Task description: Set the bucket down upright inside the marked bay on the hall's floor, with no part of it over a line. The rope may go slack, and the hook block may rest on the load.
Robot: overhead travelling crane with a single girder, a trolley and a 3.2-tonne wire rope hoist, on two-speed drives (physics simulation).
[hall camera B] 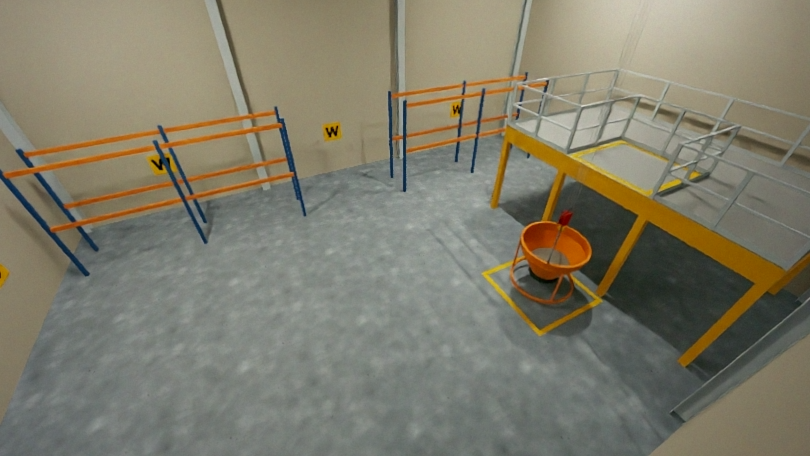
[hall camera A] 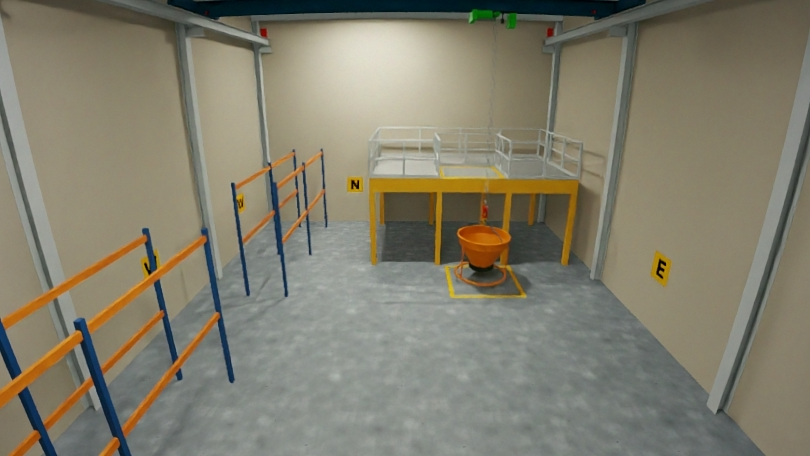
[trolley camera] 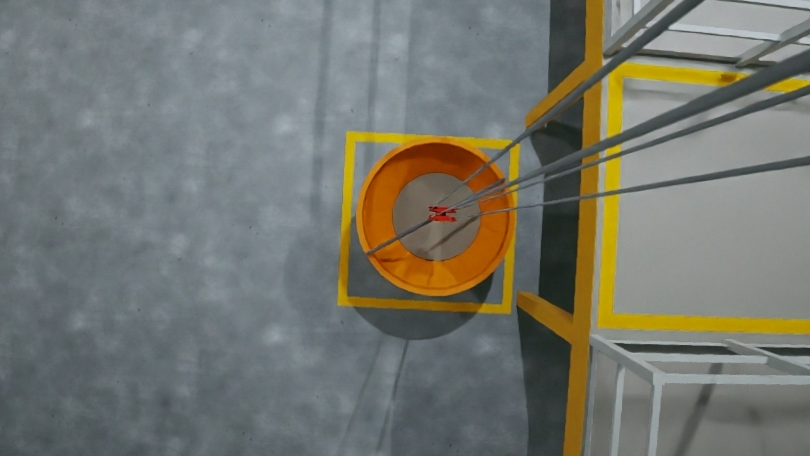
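Observation:
The orange bucket (hall camera A: 481, 249) (hall camera B: 575, 252) (trolley camera: 436, 277) hangs or stands upright at the marked bay (hall camera A: 487, 296) (hall camera B: 512, 305) (trolley camera: 346, 226). Its foot ring (hall camera A: 480, 284) (hall camera B: 546, 303) is very low and looks inside the yellow lines in both hall views; whether it touches the floor I cannot tell. In the trolley view the wide rim covers part of the bay's right line and hides the foot ring. My red hook block (hall camera A: 484, 211) (hall camera B: 565, 217) (trolley camera: 442, 213) is above the bucket, holding its upright bail. The ropes look straight.
The yellow platform (hall camera A: 473, 185) (hall camera B: 600, 182) (trolley camera: 589, 169) with grey railings stands close beside the bay, and its legs are near the bucket. Blue and orange racks (hall camera A: 214, 283) (hall camera A: 280, 243) (hall camera B: 294, 169) (hall camera B: 404, 164) stand along the west wall. The green trolley (hall camera A: 481, 15) is overhead.

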